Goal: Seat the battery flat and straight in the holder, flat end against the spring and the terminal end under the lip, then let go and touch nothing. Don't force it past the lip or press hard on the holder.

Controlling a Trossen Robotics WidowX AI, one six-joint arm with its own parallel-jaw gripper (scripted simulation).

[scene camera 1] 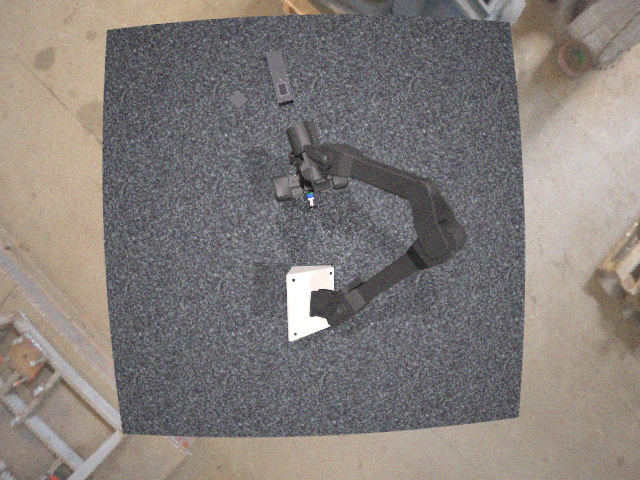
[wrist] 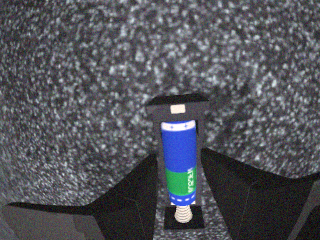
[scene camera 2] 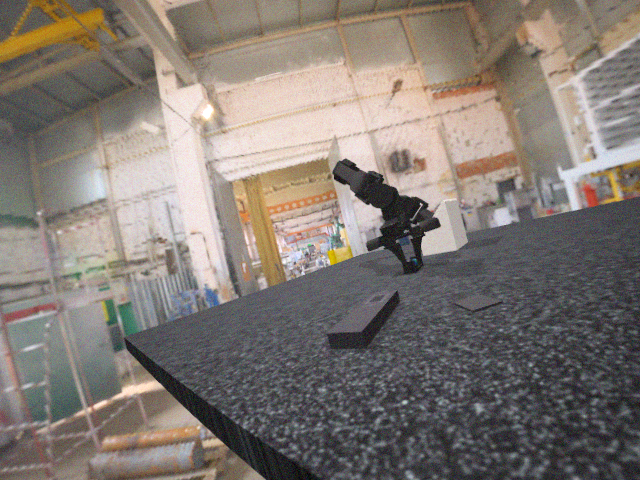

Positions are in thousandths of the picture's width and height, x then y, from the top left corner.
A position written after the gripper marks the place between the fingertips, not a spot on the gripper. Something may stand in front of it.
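You'd see the gripper (scene camera 2: 646, 555) if you were here, and the wrist view has the gripper too (wrist: 561, 656).
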